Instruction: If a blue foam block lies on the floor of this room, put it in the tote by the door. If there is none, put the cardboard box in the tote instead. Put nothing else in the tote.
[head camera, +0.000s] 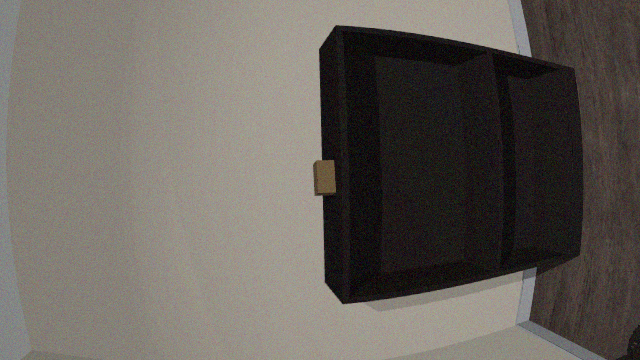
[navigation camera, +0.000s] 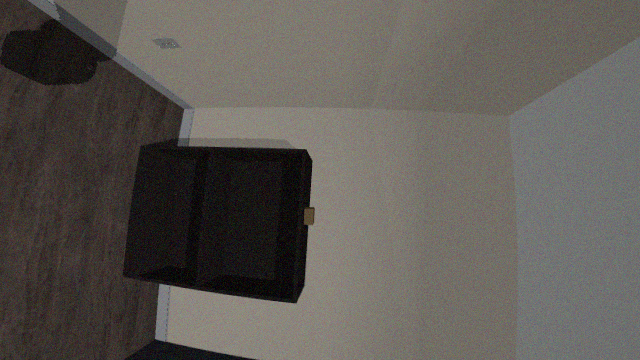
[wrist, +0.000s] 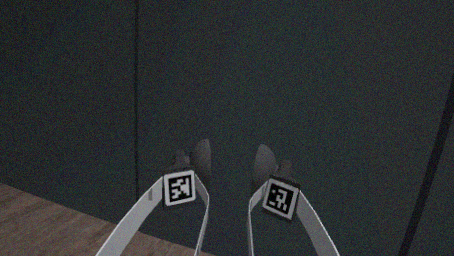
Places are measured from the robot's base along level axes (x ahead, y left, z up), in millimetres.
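Pixels of known places: gripper, fingertip midpoint: (wrist: 232, 159).
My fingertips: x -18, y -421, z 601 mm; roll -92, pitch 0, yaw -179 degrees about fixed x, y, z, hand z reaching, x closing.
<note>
Ahead of a thing's pixels: the offset from my fingertips to its top centre. Level surfaces: height alone.
A small tan cardboard box {dx +1286, dy +180, dz +509 mm} (head camera: 325, 177) (navigation camera: 309, 216) sits on the top of a black two-compartment shelf unit (head camera: 332, 110) (navigation camera: 304, 180), near the middle of its width. The head and navigation pictures are turned sideways. My gripper (wrist: 232, 159) is open in the wrist view, with nothing between its fingertips. It is in front of a dark grey-green panelled surface (wrist: 300, 75), and the cardboard box does not show there. No blue foam block and no tote show in these views.
The shelf unit stands on the brown wood floor {dz -601 mm} (head camera: 610, 150) (navigation camera: 55, 200) (wrist: 30, 215) against a beige wall (head camera: 200, 150) (navigation camera: 375, 200). A wall outlet {dx +994, dy +1026, dz -144 mm} (navigation camera: 166, 43) is on the adjoining wall. A dark object (navigation camera: 185, 354) shows partly at the navigation view's bottom edge.
</note>
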